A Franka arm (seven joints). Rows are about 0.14 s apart.
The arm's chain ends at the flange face. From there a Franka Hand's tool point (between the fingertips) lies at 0.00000 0.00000 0.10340 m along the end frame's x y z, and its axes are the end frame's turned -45 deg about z.
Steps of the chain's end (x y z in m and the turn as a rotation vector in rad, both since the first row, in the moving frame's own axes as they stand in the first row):
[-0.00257 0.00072 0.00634 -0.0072 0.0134 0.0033]
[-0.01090 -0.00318 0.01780 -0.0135 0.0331 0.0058]
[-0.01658 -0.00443 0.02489 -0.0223 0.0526 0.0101]
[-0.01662 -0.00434 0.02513 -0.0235 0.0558 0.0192]
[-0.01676 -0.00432 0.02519 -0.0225 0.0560 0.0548]
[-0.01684 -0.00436 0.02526 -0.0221 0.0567 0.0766]
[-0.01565 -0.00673 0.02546 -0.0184 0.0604 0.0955]
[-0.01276 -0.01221 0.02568 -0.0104 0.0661 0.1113]
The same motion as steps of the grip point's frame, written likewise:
[-0.00188 0.00020 0.00633 -0.0146 0.0044 0.0033]
[-0.00404 -0.00655 0.01773 -0.0330 0.0139 0.0058]
[-0.00640 -0.00937 0.02472 -0.0530 0.0214 0.0101]
[-0.00638 -0.00900 0.02494 -0.0561 0.0228 0.0192]
[-0.00651 -0.00911 0.02500 -0.0555 0.0237 0.0548]
[-0.00652 -0.00914 0.02507 -0.0557 0.0245 0.0766]
[-0.00352 -0.00993 0.02525 -0.0557 0.0297 0.0955]
[0.00336 -0.01185 0.02545 -0.0541 0.0394 0.1113]

